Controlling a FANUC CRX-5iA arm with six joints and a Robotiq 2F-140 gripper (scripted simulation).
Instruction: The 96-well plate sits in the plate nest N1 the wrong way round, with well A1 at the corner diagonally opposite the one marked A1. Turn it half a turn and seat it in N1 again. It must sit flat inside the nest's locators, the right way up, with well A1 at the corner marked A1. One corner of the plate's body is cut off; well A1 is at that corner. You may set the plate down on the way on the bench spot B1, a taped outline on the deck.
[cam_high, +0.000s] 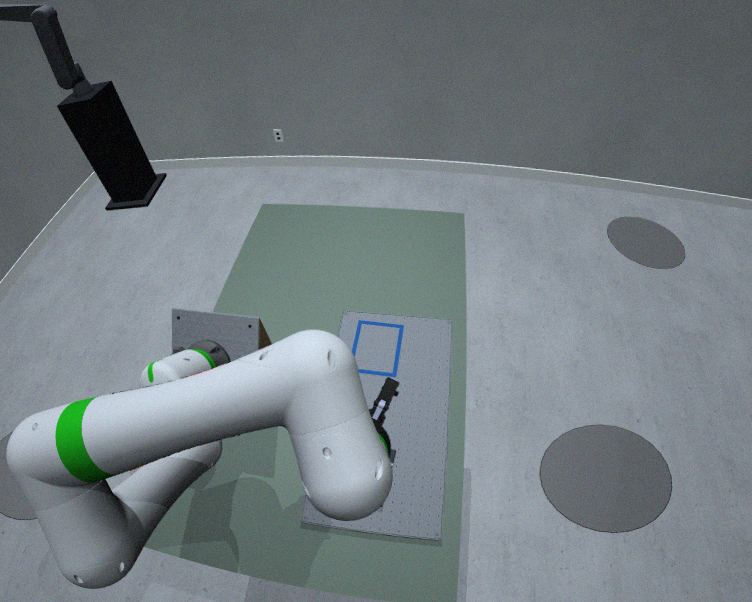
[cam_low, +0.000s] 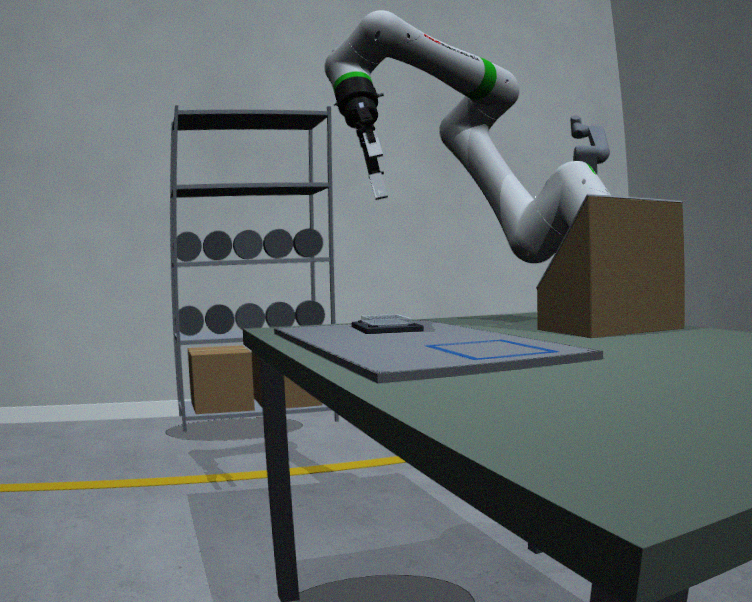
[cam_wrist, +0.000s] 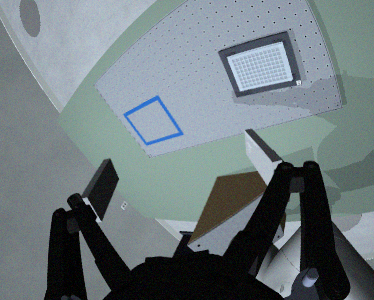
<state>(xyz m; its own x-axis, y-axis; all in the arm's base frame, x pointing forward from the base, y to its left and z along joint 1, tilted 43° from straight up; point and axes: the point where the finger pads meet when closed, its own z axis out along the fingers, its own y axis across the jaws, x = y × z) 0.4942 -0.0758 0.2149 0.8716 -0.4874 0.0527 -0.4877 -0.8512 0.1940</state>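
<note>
Now: hand 30 mm past the white 96-well plate, 40 mm to the left of it and 310 mm above it. From my hand the other things lie so: dark plate nest N1 (30 mm behind, 40 mm to the right, 320 mm below); white mark (100 mm behind, 100 mm to the right, 310 mm below).
</note>
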